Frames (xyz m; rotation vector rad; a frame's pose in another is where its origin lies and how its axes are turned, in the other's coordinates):
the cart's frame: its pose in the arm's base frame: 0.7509 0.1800 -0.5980 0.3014 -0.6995 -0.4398
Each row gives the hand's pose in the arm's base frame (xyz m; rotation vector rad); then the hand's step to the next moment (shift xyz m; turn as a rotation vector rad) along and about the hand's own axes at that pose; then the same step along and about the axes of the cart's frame.
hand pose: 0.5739 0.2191 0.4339 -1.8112 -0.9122 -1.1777
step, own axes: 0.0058 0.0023 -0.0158 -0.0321 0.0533 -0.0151
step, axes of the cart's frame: 0.0104 -0.0091 0.0099 0.0202 -0.0429 -0.0431
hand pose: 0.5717 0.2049 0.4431 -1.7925 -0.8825 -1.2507
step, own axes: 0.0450 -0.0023 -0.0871 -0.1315 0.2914 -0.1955
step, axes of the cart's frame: 0.0508 -0.0427 0.0722 0.1689 -0.2986 -0.1508
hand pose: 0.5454 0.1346 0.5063 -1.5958 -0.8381 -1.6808
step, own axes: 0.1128 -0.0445 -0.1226 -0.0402 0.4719 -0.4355
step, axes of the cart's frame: 0.0216 -0.0565 0.1615 0.3652 -0.5263 -0.0605
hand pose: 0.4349 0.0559 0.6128 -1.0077 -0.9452 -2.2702
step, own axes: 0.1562 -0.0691 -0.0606 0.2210 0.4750 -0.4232
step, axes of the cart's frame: -0.0677 -0.0420 0.1628 0.3914 -0.5106 0.1992
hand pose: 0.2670 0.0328 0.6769 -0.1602 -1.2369 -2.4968
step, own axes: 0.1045 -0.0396 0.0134 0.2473 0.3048 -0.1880
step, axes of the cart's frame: -0.0765 -0.0252 0.0786 0.2053 -0.2918 0.2492
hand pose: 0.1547 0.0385 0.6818 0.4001 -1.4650 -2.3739
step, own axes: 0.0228 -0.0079 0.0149 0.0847 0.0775 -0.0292
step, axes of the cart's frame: -0.0229 -0.0036 0.0164 0.0344 -0.0741 0.0858
